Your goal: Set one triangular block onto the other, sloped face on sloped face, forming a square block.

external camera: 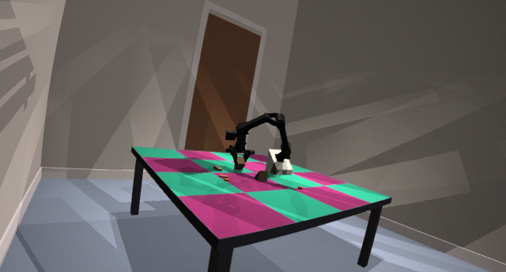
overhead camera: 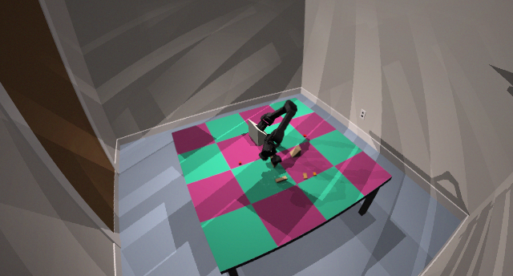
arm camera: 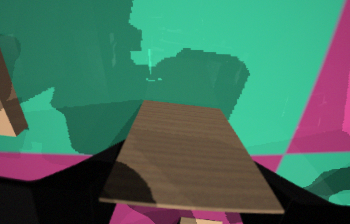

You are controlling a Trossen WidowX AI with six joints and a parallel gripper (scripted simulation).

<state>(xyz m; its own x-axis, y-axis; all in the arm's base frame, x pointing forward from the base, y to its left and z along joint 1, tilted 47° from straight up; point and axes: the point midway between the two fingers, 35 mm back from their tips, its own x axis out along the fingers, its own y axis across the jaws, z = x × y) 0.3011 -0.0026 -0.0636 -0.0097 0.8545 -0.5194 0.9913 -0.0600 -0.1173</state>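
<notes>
Right now my gripper tip is 1 cm below the triangular block. Also, from my gripper tip: flat wooden bar (14 cm ahead, 3 cm to the right, 3 cm below); tiny red piece (12 cm behind, 20 cm to the right, 3 cm below).
</notes>
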